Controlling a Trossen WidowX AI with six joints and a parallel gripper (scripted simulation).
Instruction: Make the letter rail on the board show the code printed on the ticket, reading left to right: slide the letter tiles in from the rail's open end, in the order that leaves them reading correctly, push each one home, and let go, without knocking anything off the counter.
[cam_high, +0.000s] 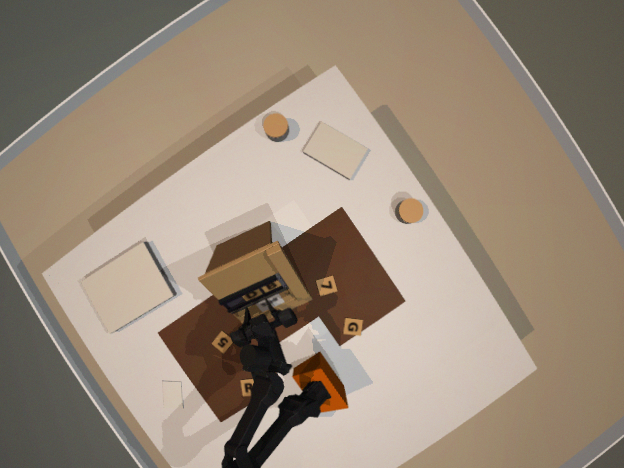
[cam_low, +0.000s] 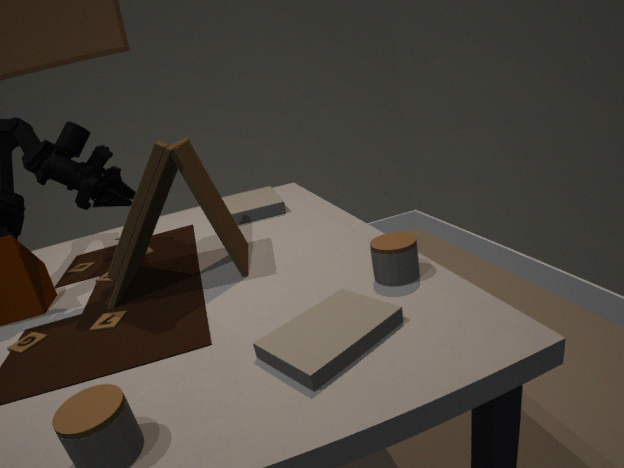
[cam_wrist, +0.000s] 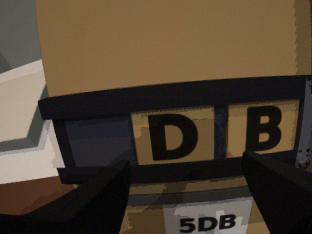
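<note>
My gripper tip is 20 mm past the white ticket, 20 mm to the left of it and 100 mm above it. Also, from my gripper tip: brown mat 130 mm behind, 180 mm below; pale card 130 mm behind, 470 mm to the left, 180 mm below; flat slab 280 mm ahead, 460 mm to the right, 170 mm below.
</note>
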